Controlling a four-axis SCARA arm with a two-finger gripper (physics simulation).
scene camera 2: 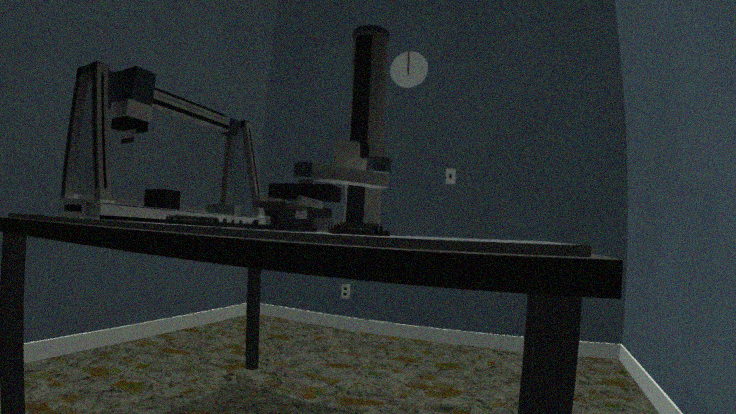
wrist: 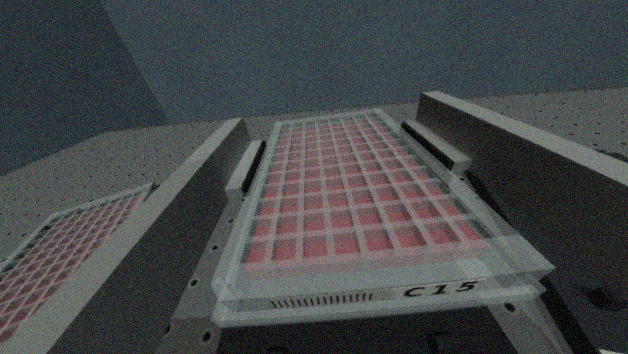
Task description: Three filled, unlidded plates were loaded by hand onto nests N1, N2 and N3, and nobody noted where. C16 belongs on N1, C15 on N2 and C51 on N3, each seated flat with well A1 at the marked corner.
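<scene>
The plate C15, clear with red-filled wells and its barcode label facing the wrist camera, is between the two finger pads. My gripper is shut on it by its long sides. Dark surfaces and a light perforated strip show below the plate; the height of the gap cannot be told. A second red-filled plate sits at the lower left in the wrist view, partly hidden by the left finger; its label does not show. In scene camera 2 the fingers and plates are too dark and small to make out. No A1 mark is readable.
In scene camera 2, the arm's column stands on the table. A gantry frame carrying a boxy head stands at the left, with a dark block beneath. Low dark fixtures lie between gantry and column.
</scene>
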